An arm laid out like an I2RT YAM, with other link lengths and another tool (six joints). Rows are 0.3 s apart.
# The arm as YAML. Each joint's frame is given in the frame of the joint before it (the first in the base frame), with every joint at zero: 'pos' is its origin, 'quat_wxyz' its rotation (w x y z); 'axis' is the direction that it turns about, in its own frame. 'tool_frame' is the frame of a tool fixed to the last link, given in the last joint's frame.
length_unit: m
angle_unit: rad
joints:
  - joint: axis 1
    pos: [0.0, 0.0, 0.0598]
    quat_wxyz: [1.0, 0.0, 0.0, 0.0]
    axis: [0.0, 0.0, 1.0]
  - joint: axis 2
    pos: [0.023, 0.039, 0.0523]
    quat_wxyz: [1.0, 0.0, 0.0, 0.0]
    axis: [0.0, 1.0, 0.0]
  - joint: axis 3
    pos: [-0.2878, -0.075, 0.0]
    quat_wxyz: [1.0, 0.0, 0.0, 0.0]
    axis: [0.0, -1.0, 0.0]
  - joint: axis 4
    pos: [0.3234, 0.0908, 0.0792]
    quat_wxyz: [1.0, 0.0, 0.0, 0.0]
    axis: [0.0, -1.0, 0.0]
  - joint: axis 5
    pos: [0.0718, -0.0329, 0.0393]
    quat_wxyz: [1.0, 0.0, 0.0, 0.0]
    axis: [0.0, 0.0, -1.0]
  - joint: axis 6
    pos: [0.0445, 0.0, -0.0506]
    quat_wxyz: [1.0, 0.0, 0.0, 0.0]
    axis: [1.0, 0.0, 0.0]
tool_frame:
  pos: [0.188, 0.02, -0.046]
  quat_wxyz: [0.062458, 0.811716, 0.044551, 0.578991]
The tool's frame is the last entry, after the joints.
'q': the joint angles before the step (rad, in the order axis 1, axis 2, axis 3, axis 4, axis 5, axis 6). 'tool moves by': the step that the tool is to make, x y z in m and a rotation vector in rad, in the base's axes. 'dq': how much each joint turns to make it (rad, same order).
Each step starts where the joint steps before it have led.
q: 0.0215, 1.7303, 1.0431, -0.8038, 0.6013, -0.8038
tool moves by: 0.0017, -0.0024, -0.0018, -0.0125, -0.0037, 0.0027
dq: -0.0001, 0.0062, -0.0047, 0.0169, 0.0123, -0.0047
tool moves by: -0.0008, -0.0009, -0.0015, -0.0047, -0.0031, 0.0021
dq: 0.0001, -0.0032, -0.0107, 0.0122, 0.0046, -0.0029
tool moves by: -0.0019, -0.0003, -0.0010, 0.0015, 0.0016, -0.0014
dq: -0.0016, -0.0030, -0.0062, 0.0017, -0.0015, -0.0001
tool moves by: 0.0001, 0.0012, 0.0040, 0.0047, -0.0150, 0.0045
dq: 0.0015, -0.0231, -0.0091, 0.0029, -0.0047, -0.0032
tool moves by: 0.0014, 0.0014, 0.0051, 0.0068, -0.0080, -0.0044
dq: 0.0001, -0.0091, 0.0108, -0.0154, -0.0061, 0.0063
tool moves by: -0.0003, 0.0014, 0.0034, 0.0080, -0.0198, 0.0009
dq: 0.0001, -0.0261, -0.0122, 0.0060, -0.0076, 0.0001
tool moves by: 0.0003, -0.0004, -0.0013, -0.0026, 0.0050, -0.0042
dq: -0.0001, 0.0107, 0.0058, -0.0028, 0.0030, 0.0045
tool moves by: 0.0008, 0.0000, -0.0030, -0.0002, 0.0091, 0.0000
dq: 0.0000, 0.0154, 0.0064, -0.0001, 0.0000, -0.0001
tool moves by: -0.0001, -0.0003, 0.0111, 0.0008, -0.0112, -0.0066
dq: -0.0016, -0.0229, 0.0123, -0.0275, 0.0000, 0.0061
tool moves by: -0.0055, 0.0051, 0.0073, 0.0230, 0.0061, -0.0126
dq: 0.0016, -0.0184, 0.0138, -0.0490, -0.0214, 0.0201
